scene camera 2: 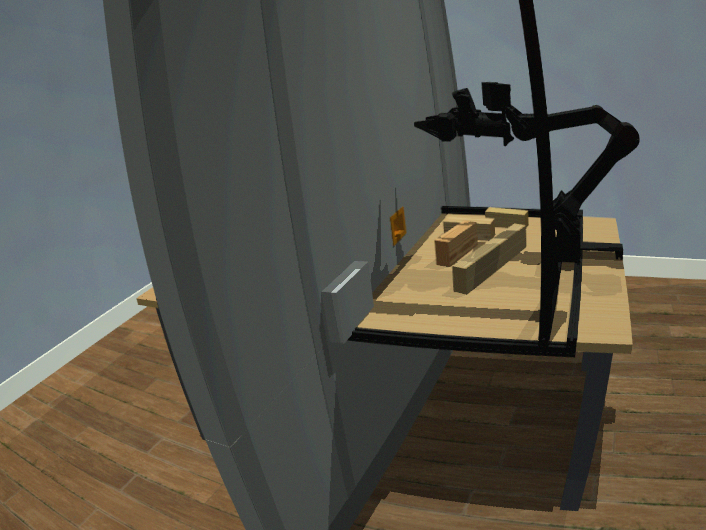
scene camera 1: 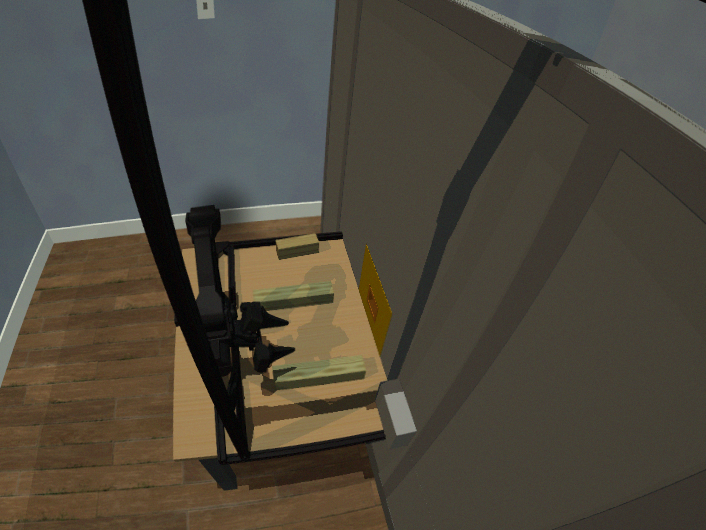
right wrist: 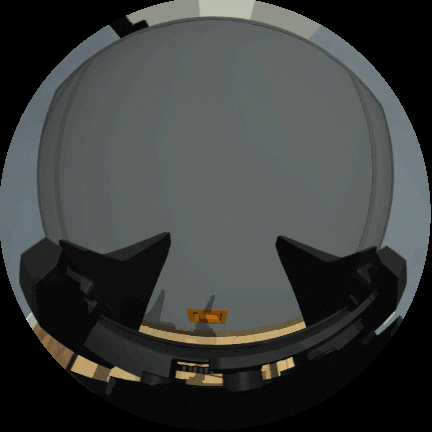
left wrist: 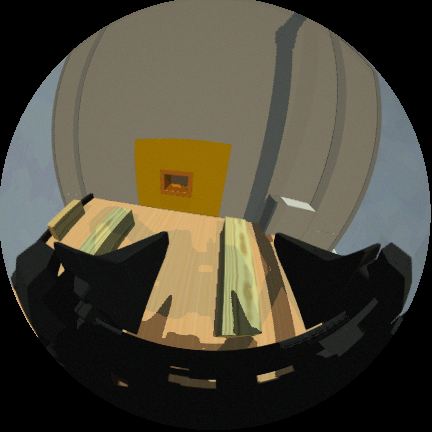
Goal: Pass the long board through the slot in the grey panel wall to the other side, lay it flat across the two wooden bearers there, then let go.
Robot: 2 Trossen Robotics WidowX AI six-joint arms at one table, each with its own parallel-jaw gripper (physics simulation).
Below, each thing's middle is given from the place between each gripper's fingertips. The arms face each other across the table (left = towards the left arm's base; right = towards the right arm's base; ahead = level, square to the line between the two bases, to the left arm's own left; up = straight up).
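There is the grey block [scene camera 2: 348, 299], and my left hand is 0.26 m to the left of it, 0.21 m past it and 0.1 m above it. My right hand is 0.12 m to the right of the block and 0.34 m past it, and it is 0.3 m above it. Going by its middle, the grey block is nearer to my left hand than to my right hand.
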